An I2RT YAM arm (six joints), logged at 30 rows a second.
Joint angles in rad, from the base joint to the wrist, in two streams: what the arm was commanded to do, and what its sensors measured. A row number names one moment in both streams.
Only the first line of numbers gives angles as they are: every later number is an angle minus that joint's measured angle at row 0.
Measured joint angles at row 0:
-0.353 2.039 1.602 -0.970 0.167 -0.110
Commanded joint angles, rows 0 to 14:
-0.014 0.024 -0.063 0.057 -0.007 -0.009
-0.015 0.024 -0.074 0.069 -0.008 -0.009
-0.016 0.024 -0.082 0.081 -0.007 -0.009
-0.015 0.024 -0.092 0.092 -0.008 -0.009
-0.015 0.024 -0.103 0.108 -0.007 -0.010
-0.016 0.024 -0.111 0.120 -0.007 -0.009
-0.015 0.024 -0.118 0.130 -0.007 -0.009
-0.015 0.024 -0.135 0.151 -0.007 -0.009
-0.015 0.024 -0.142 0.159 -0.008 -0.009
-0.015 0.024 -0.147 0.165 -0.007 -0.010
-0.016 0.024 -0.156 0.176 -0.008 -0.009
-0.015 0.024 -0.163 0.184 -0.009 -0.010
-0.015 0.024 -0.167 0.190 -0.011 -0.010
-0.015 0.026 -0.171 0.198 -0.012 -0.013
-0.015 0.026 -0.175 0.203 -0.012 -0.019
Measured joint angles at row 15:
-0.014 0.015 -0.153 0.190 -0.003 -0.004
